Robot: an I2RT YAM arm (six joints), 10 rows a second.
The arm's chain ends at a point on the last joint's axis. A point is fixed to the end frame.
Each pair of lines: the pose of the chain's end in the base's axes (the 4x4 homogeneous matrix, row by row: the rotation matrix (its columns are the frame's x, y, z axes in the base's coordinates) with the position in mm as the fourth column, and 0 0 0 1 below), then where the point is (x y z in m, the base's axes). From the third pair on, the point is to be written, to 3 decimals.
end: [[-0.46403 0.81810 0.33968 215.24], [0.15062 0.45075 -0.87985 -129.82], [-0.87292 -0.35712 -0.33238 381.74], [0 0 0 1]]
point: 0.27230 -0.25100 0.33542
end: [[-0.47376 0.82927 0.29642 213.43], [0.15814 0.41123 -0.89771 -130.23], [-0.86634 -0.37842 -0.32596 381.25], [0 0 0 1]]
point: 0.26451 -0.25431 0.33563
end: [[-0.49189 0.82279 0.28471 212.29], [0.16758 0.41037 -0.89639 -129.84], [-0.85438 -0.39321 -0.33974 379.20], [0 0 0 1]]
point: 0.262 -0.254 0.331
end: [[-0.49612 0.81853 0.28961 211.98], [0.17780 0.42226 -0.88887 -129.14], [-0.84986 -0.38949 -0.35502 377.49], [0 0 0 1]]
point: 0.262 -0.252 0.328
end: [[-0.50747 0.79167 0.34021 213.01], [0.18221 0.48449 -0.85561 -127.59], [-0.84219 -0.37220 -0.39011 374.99], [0 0 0 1]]
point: 0.270 -0.245 0.320
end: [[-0.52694 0.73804 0.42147 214.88], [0.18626 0.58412 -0.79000 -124.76], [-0.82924 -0.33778 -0.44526 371.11], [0 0 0 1]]
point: 0.283 -0.232 0.309
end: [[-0.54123 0.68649 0.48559 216.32], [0.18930 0.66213 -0.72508 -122.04], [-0.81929 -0.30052 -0.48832 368.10], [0 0 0 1]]
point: 0.293 -0.220 0.300
